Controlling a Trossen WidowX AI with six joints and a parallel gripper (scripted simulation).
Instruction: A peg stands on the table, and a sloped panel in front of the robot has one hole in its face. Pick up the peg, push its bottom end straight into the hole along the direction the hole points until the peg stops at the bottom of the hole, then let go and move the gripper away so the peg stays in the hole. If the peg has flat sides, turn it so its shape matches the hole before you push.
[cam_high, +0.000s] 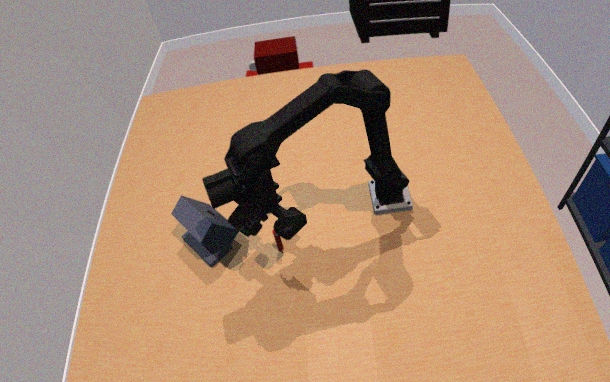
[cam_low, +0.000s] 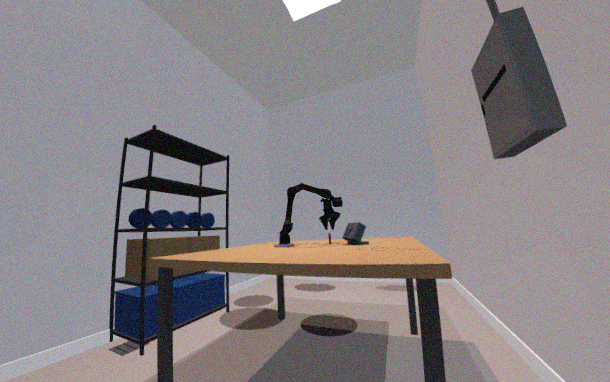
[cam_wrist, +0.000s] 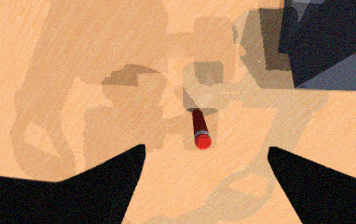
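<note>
Right now the red peg is 40 mm below my gripper tip. Round my gripper tip: grey-blue sloped panel (180 mm ahead, 60 mm to the right, 20 mm below).
</note>
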